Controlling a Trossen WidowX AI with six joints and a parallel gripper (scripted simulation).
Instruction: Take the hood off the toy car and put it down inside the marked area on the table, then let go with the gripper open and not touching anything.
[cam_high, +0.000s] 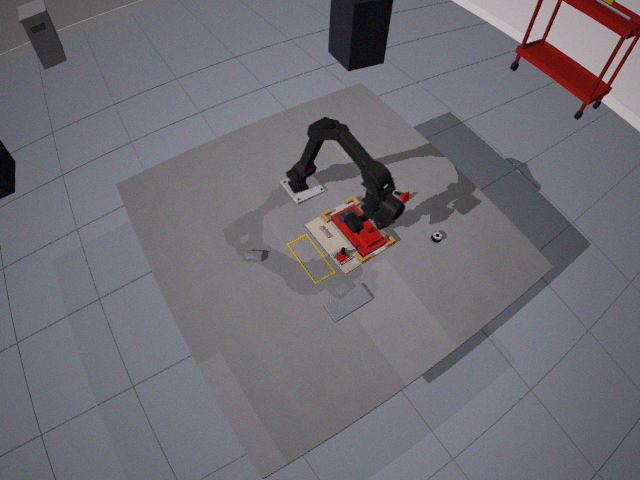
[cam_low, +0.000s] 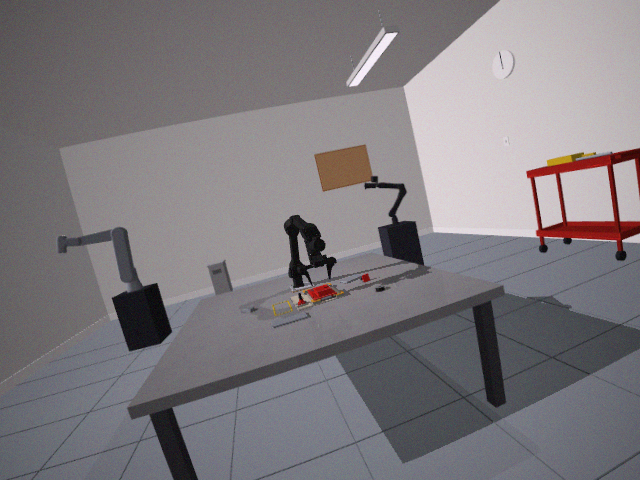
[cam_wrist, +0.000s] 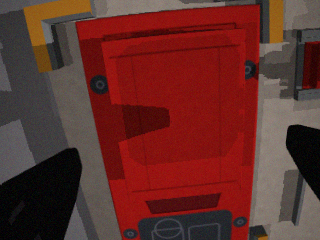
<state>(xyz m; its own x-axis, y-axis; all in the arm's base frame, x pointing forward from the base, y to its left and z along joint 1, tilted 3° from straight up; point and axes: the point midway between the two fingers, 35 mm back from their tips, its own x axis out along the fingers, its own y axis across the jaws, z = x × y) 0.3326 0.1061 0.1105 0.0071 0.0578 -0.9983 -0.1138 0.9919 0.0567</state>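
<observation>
Now: the red hood 40 mm below my gripper tip. The rest, counted from my gripper tip: toy car wheel (110 mm ahead, 250 mm to the left, 70 mm below).
</observation>
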